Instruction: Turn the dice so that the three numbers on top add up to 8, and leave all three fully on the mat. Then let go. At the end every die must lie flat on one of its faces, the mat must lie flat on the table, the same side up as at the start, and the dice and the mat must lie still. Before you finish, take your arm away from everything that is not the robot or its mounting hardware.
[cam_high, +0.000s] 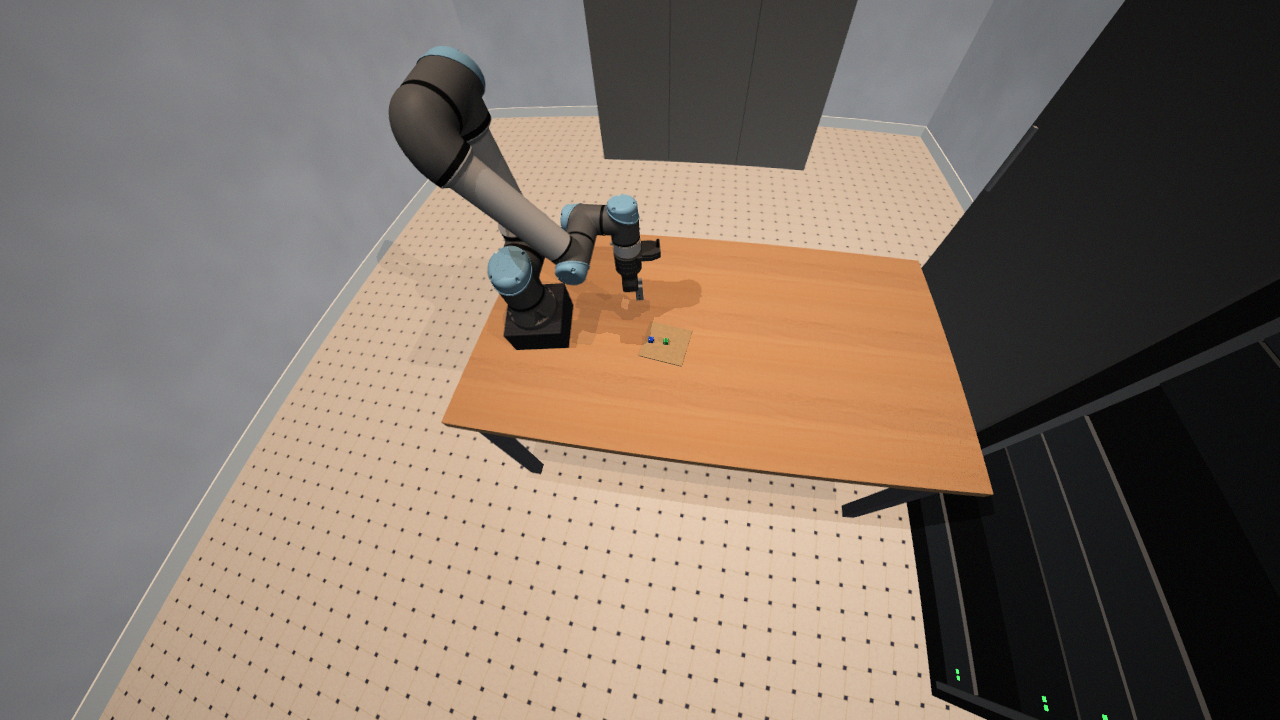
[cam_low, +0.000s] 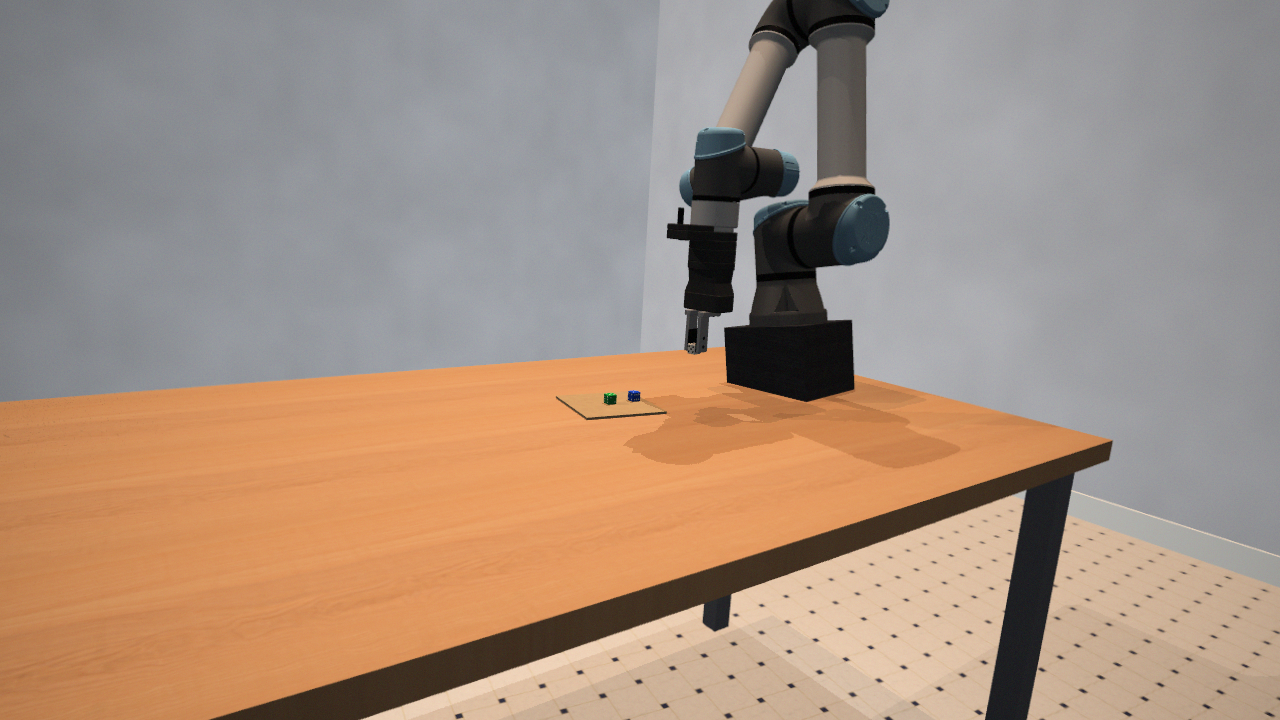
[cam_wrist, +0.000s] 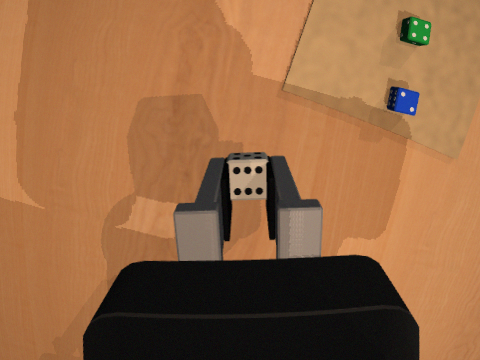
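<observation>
My gripper is now 10 cm short of the green die, 9 cm to the left of it and 11 cm above it. The rest, counted from my hand: white die 1 cm below; then mat 10 cm ahead, 9 cm to the right, 12 cm below; then blue die 5 cm ahead, 9 cm to the right, 11 cm below.
</observation>
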